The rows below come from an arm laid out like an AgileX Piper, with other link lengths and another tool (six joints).
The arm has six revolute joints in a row. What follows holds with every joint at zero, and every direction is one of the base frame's. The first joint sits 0.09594 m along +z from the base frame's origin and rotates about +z. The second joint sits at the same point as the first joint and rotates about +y. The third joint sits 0.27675 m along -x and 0.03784 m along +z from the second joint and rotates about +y. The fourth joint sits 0.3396 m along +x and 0.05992 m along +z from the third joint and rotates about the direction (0.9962, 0, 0.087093). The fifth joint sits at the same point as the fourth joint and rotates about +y. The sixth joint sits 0.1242 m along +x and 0.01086 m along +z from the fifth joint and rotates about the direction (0.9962, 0, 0.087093). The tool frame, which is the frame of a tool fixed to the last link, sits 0.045 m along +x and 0.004 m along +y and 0.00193 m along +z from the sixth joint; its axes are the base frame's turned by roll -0.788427, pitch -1.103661 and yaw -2.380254 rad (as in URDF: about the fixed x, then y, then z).
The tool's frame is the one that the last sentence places.
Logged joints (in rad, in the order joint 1, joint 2, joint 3, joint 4, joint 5, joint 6), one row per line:
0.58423, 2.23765, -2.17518, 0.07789, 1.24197, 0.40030
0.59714, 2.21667, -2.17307, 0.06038, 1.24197, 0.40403
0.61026, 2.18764, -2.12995, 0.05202, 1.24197, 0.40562
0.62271, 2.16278, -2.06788, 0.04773, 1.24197, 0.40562
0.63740, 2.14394, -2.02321, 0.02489, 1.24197, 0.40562
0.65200, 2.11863, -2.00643, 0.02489, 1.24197, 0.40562
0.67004, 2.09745, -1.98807, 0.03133, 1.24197, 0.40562
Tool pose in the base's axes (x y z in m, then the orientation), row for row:
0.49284, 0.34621, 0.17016, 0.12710, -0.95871, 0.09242, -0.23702
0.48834, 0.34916, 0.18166, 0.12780, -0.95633, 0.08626, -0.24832
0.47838, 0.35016, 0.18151, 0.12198, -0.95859, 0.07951, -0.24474
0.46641, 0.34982, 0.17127, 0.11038, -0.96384, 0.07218, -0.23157
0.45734, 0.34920, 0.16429, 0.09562, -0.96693, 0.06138, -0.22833
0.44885, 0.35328, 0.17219, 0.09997, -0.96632, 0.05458, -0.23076
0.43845, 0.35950, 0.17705, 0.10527, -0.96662, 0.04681, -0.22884
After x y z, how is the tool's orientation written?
As a quaternion, w x y z.
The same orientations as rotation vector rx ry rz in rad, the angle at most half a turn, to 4 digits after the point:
-2.7901, 0.2690, -0.6898
-2.7821, 0.2509, -0.7224
-2.7980, 0.2321, -0.7144
-2.8321, 0.2121, -0.6804
-2.8656, 0.1819, -0.6767
-2.8566, 0.1613, -0.6822
-2.8487, 0.1380, -0.6744

